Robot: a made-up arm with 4 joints.
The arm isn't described. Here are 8 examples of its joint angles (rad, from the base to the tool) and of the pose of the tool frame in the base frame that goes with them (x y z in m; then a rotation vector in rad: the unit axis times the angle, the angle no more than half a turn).
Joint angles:
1: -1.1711 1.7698 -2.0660 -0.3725
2: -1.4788 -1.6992 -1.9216 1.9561
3: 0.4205 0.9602 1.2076 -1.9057
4: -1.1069 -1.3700 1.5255 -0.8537
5: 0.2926 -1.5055 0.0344 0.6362
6: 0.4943 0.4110 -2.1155 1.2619
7: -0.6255 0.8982 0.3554 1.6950
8: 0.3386 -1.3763 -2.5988 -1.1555
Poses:
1: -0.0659 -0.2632 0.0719 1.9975 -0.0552 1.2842
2: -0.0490 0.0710 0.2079 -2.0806 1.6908 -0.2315
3: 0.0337 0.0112 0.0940 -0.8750 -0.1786 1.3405
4: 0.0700 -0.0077 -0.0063 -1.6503 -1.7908 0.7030
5: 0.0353 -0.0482 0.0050 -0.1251 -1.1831 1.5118
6: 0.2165 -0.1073 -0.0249 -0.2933 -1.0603 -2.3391
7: -0.0052 0.0054 0.1221 1.3579 1.0882 -0.5685
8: 0.0870 -0.0932 0.2475 0.5269 0.1603 -1.7379
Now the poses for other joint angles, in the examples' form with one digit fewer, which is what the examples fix.
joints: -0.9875 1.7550 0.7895 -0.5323
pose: -0.026 -0.020 0.037 -0.280 1.317 0.237
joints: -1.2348 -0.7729 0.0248 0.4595
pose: -0.012 -0.160 0.074 -0.765 0.539 1.705
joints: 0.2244 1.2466 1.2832 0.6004
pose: -0.004 0.105 0.113 0.931 0.897 -0.160
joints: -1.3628 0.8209 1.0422 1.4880
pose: 0.012 -0.019 -0.049 0.252 0.179 -0.727
